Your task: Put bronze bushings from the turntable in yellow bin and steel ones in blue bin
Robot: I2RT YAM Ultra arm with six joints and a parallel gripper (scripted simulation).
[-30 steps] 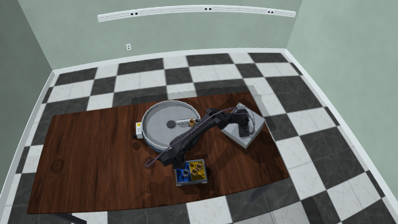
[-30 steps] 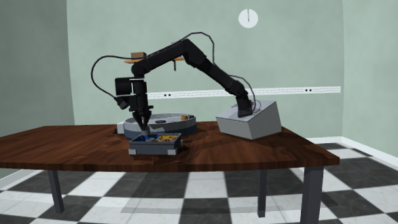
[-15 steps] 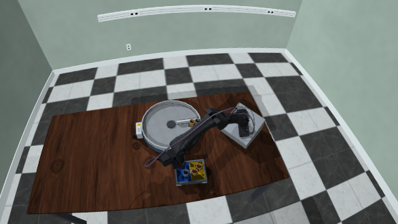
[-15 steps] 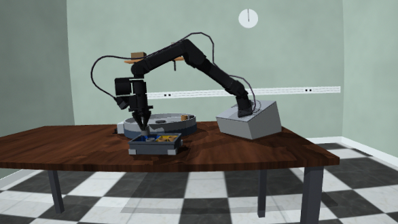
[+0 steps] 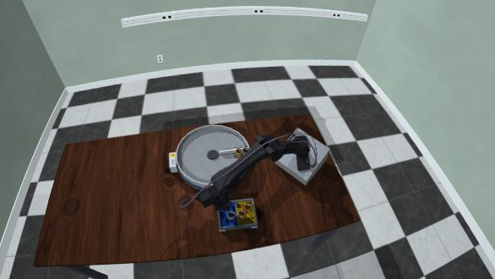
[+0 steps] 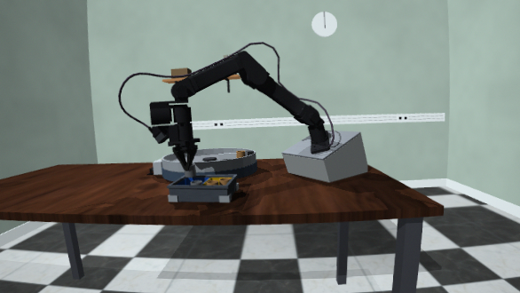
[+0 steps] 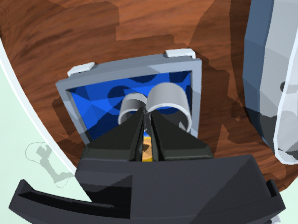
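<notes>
My gripper is now 2 cm past the blue bin, 2 cm to the right of it and 7 cm above it. From my hand the other things lie so: grey turntable 9 cm ahead, 34 cm to the right, 3 cm below; then yellow bin 11 cm behind, 7 cm below; then bin tray 6 cm behind, 1 cm to the left, 6 cm below.
</notes>
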